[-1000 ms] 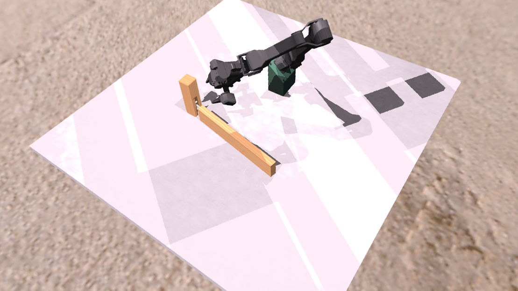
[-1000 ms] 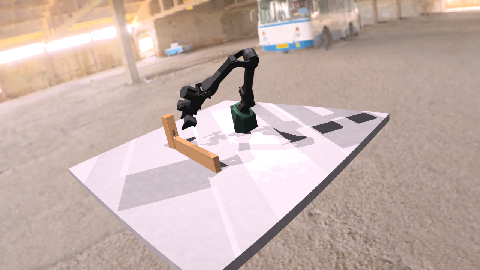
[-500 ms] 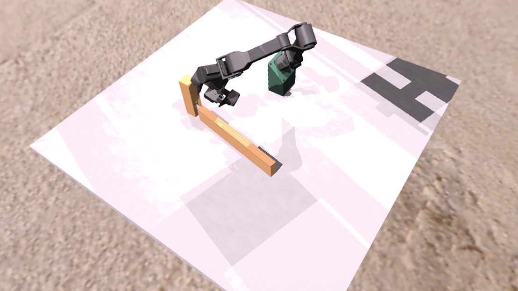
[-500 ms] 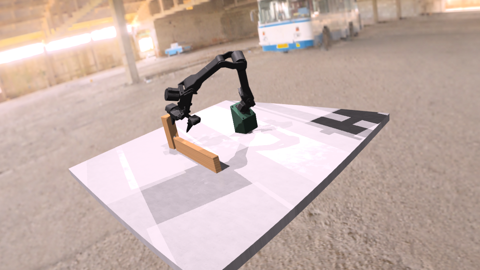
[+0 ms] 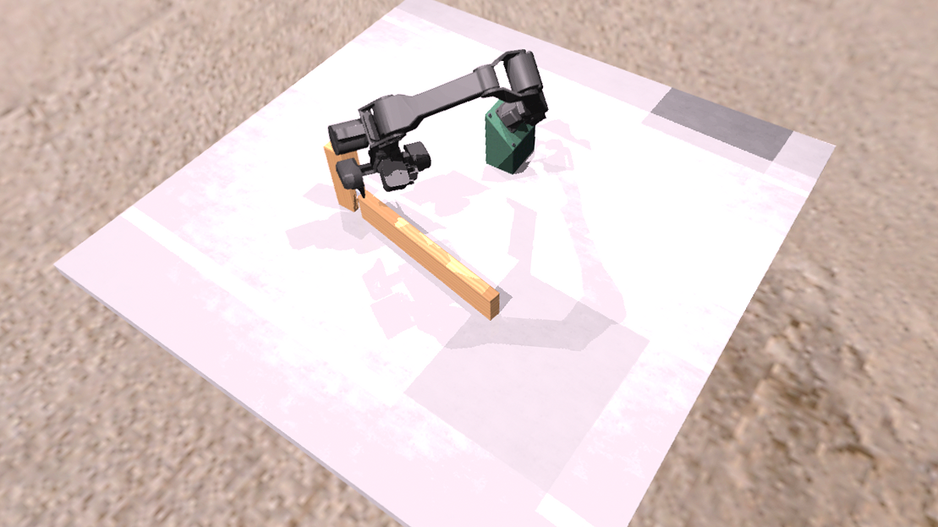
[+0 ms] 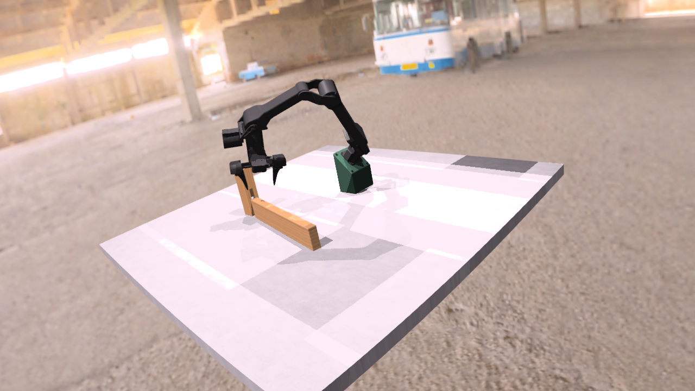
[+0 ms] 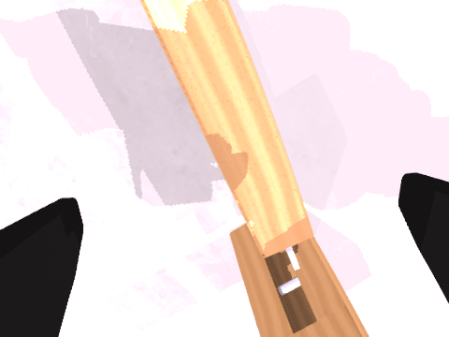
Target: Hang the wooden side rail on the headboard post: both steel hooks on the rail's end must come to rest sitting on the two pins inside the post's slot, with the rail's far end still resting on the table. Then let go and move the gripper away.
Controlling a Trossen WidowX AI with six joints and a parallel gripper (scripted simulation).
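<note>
Right now the wooden headboard post is 130 mm to the right of my gripper tip, 40 mm below it and 20 mm behind it.
</note>
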